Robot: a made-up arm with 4 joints.
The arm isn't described. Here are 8 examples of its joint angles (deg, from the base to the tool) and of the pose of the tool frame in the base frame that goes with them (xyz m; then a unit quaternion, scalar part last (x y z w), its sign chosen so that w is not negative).
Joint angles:
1: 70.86 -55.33 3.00 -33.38
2: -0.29 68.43 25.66 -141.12
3: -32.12 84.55 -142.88 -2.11
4: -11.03 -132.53 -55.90 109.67
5: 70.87 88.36 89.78 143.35
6: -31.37 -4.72 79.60 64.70
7: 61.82 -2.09 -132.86 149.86
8: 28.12 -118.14 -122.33 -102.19
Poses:
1: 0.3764 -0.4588 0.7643 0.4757 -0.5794 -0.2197 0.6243
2: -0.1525 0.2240 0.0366 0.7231 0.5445 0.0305 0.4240
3: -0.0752 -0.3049 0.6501 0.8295 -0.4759 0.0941 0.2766
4: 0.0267 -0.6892 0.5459 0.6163 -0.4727 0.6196 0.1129
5: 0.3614 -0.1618 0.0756 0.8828 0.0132 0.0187 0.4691
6: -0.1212 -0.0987 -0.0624 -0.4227 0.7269 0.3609 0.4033
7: -0.2140 0.0189 0.4115 0.1330 -0.4405 -0.8856 0.0636
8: 0.0858 -0.3891 0.7392 -0.1776 -0.8026 0.2074 0.5304
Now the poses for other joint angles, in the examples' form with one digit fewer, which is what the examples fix.
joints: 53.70 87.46 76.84 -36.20
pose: 0.279 -0.153 0.021 -0.420 0.082 0.180 0.886
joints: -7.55 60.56 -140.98 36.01
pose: -0.185 -0.235 0.589 0.538 -0.708 0.019 0.457
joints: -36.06 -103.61 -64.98 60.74
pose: 0.246 -0.595 0.422 -0.784 0.060 -0.525 0.327
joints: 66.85 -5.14 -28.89 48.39
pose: 0.169 -0.005 0.833 -0.239 -0.679 -0.287 0.632
